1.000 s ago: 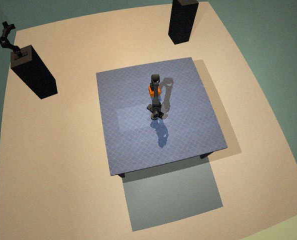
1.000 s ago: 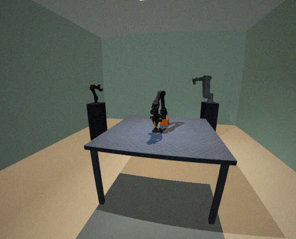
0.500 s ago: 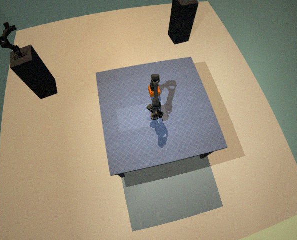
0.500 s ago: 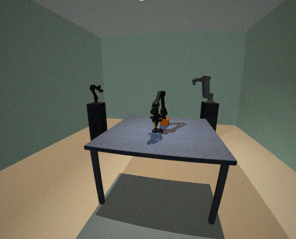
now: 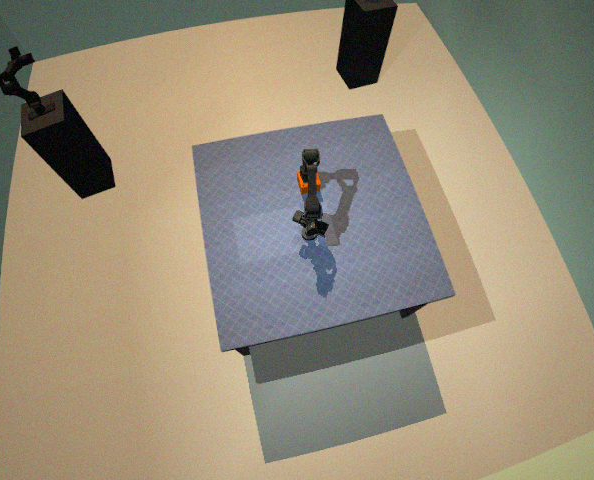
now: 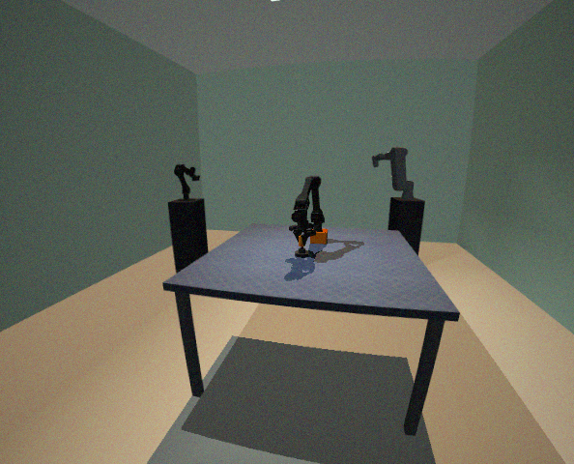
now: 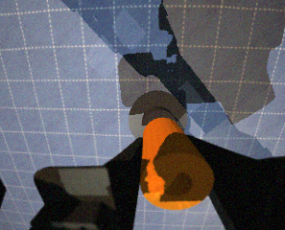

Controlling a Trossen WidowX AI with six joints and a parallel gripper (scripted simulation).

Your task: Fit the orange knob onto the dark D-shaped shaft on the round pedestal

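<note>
Now: gripper tip 2 cm below the orange knob. From my gripper tip the other things lie so: dark shaft: 4 cm below.
</note>
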